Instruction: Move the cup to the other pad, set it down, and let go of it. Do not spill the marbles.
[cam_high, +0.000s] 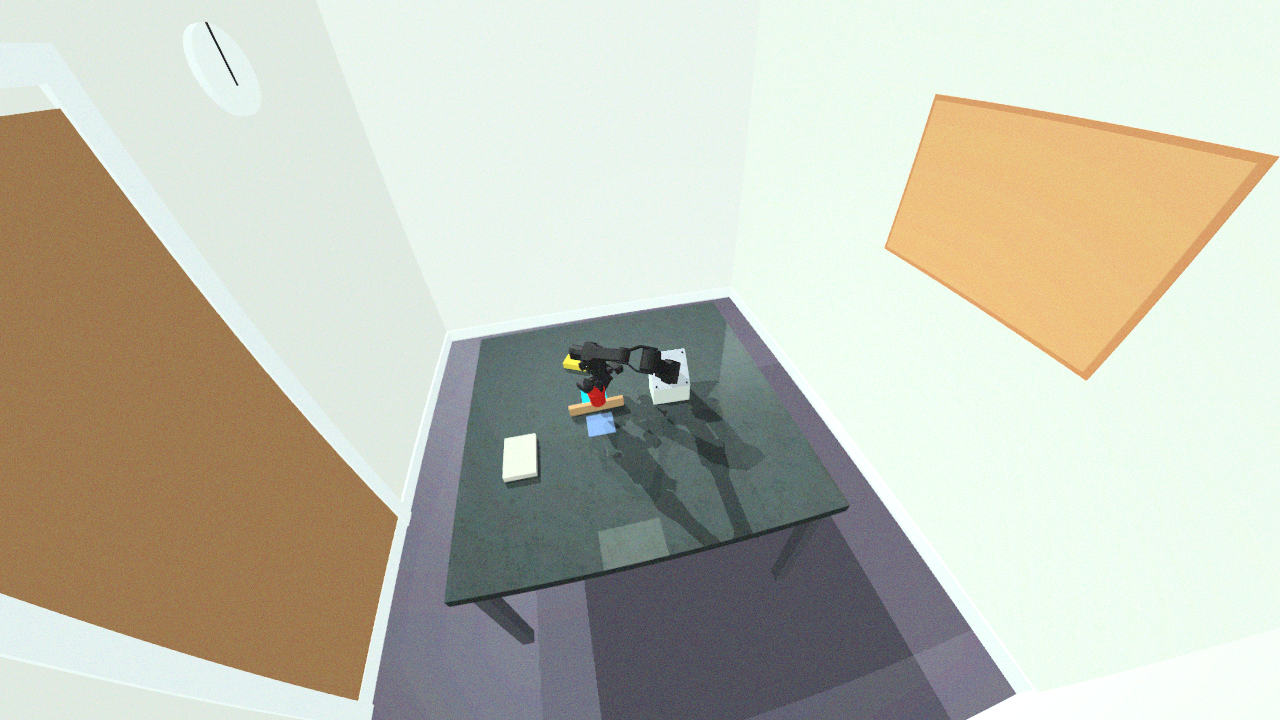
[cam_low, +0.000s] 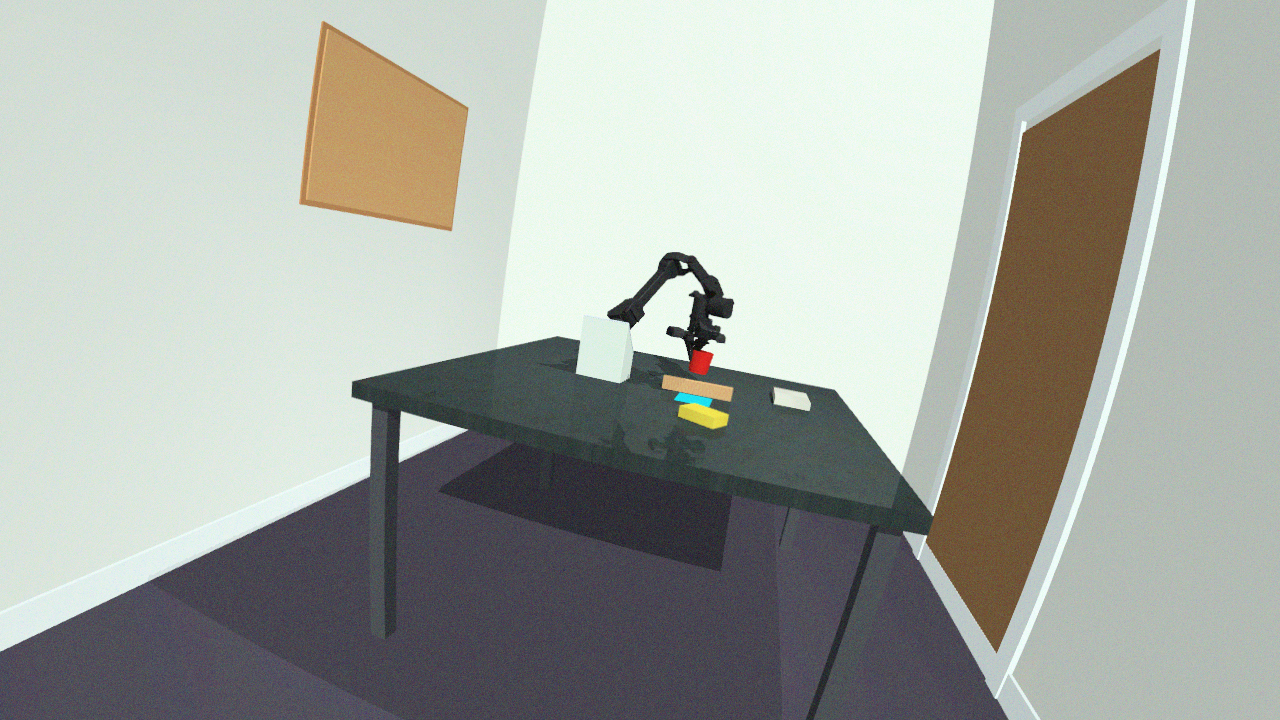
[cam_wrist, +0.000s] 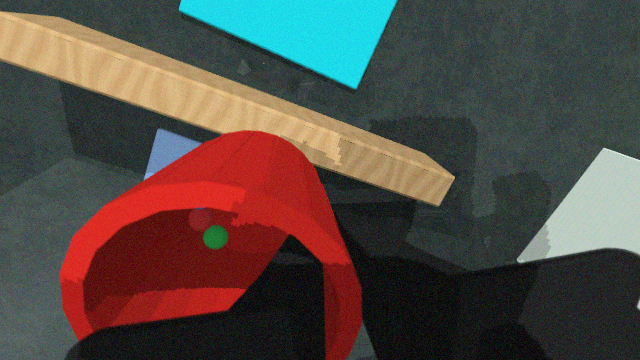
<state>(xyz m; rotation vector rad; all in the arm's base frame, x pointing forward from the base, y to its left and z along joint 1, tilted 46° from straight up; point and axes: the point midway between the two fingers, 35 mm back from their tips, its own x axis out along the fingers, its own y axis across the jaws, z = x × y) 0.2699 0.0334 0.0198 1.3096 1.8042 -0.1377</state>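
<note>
My gripper tip is now 30 mm short of the green marble, 40 mm to the right of it and 20 mm above it. Also, from my gripper tip: cyan pad 50 mm ahead, 90 mm to the right, 110 mm below; then yellow block 120 mm ahead, 300 mm to the right, 90 mm below; then wooden plank 30 mm ahead, 10 mm to the right, 90 mm below.
</note>
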